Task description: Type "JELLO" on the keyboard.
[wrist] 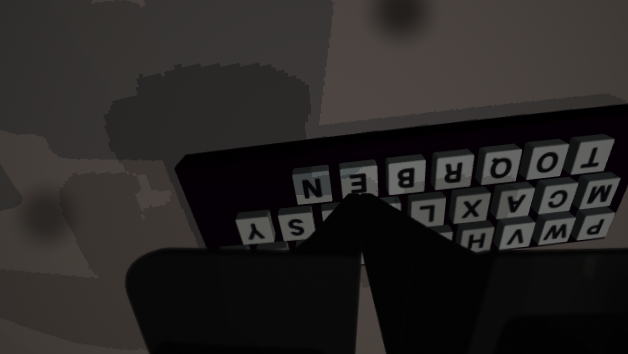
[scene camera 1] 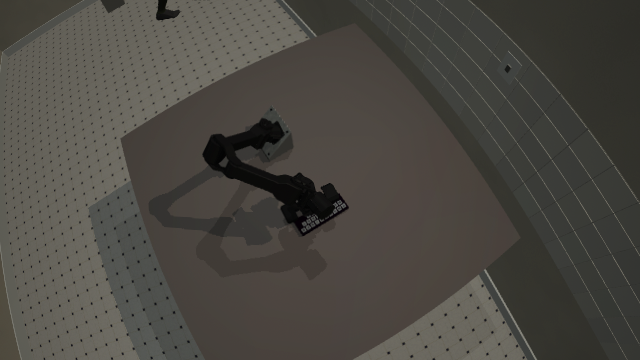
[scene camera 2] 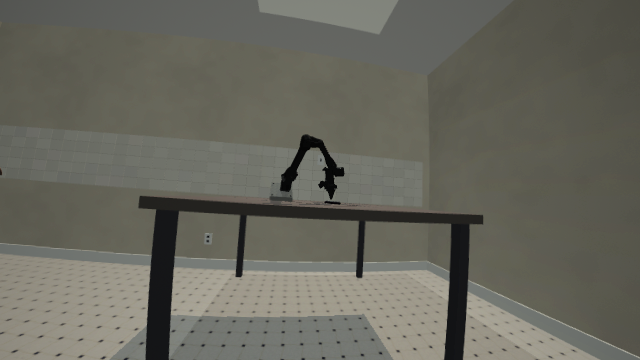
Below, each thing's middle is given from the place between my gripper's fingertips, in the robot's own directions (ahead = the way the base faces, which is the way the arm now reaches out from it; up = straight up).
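Labels:
Gripper position now: my gripper is 10 mm above the pale key [wrist: 450, 169], 10 mm past it and 40 mm to the right of it.

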